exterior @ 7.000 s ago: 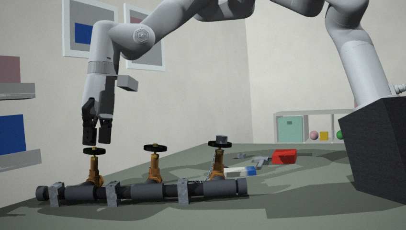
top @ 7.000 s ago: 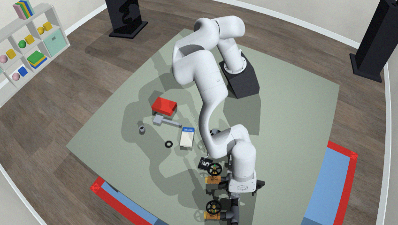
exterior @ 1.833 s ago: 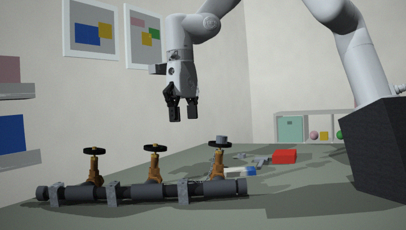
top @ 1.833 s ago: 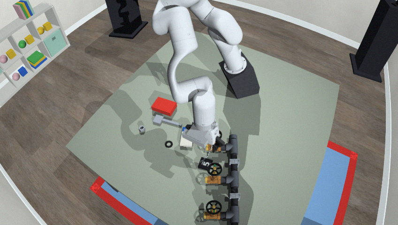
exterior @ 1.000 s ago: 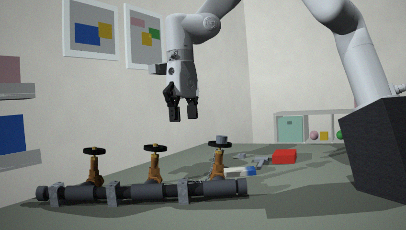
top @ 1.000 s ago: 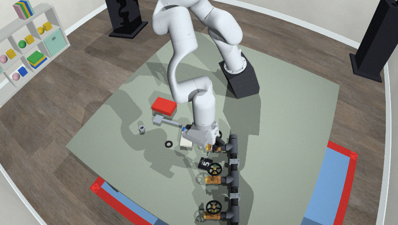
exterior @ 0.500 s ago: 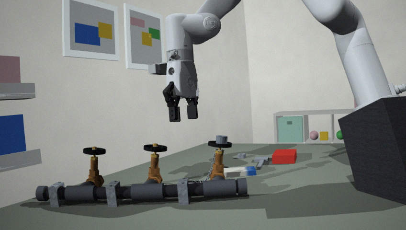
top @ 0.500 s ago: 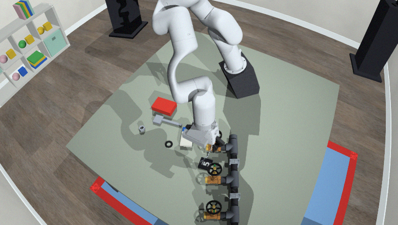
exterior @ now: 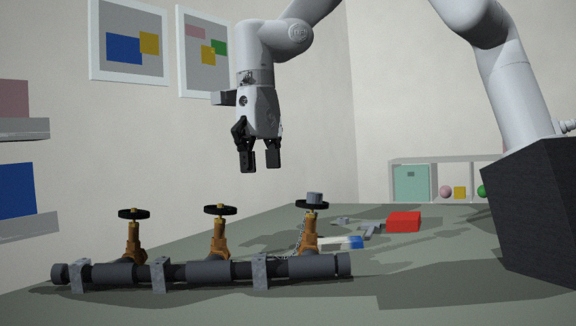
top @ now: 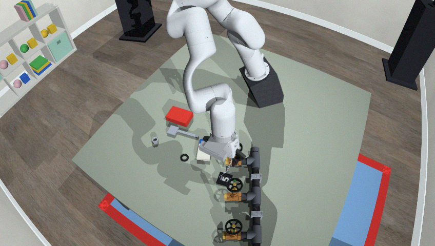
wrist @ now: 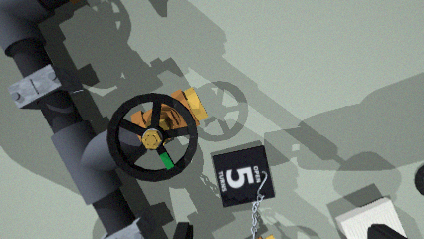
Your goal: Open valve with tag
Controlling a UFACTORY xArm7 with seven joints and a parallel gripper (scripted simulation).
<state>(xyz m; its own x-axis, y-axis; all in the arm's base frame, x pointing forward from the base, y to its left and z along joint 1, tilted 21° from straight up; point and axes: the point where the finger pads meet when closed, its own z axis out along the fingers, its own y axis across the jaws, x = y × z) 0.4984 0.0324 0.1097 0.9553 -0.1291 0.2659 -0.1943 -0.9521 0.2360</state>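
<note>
My gripper is now 11 cm past the grey cap, 1 cm to the right of it and 6 cm above it. From my hand the other things lie so: black washer (5 cm behind, 21 cm to the right, 20 cm below); then blue box (12 cm behind, 14 cm to the right, 19 cm below); then black tag (1 cm to the right, 19 cm below).
</note>
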